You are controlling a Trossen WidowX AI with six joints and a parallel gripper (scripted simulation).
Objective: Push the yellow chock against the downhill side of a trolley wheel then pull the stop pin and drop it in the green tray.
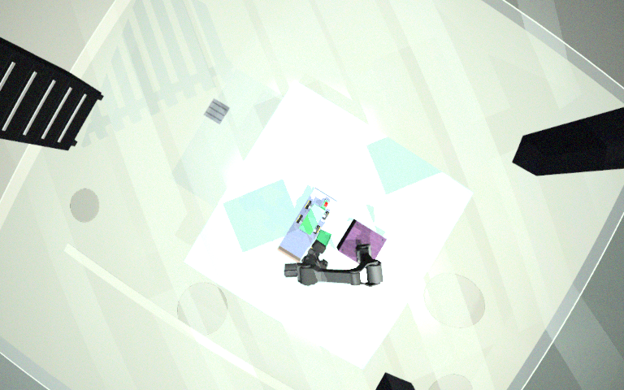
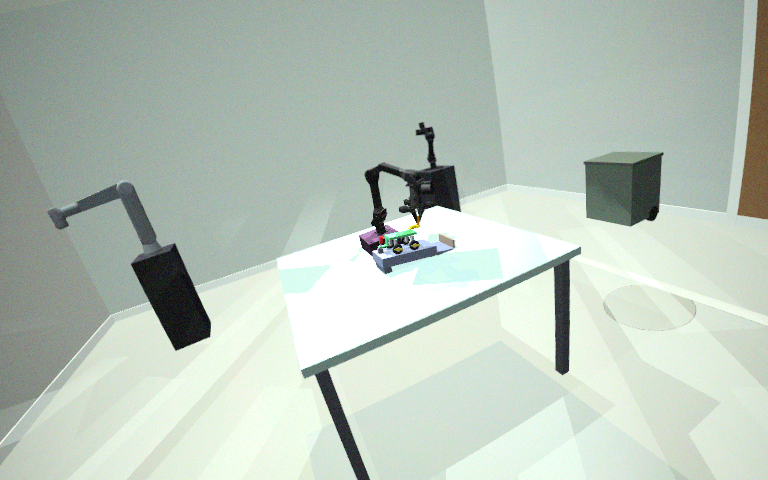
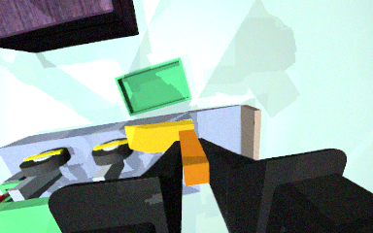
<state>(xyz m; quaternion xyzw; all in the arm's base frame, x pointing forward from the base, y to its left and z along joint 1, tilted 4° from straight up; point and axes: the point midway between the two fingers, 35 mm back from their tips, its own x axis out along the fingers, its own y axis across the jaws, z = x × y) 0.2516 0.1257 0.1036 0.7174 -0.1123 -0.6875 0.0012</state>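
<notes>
Right now the red-headed stop pin is 40 mm ahead of my gripper tip, 260 mm to the right of it and 30 mm below it. Round my gripper tip: yellow chock 20 mm to the right, 10 mm below; green tray 50 mm behind, 50 mm to the right, 160 mm below; trolley 70 mm ahead, 160 mm to the right, 40 mm below.
</notes>
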